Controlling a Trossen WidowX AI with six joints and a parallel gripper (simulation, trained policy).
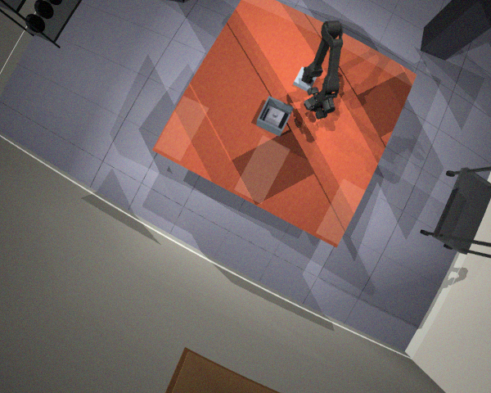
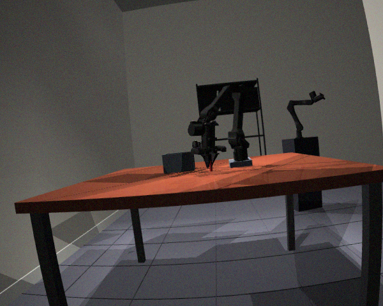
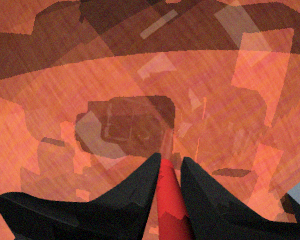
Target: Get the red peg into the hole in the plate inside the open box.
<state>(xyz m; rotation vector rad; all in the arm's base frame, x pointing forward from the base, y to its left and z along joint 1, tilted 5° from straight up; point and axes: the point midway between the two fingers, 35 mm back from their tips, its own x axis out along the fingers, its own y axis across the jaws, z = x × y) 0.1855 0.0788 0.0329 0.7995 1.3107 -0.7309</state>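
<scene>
Right now my gripper tip is 21 cm to the left of the grey plate, 12 cm short of it and 3 cm below it. From my gripper tip the other things lie so: red peg: 2 cm above, 1 cm to the left, 1 cm behind; then grey box: 21 cm to the right, 12 cm ahead, 1 cm above.
</scene>
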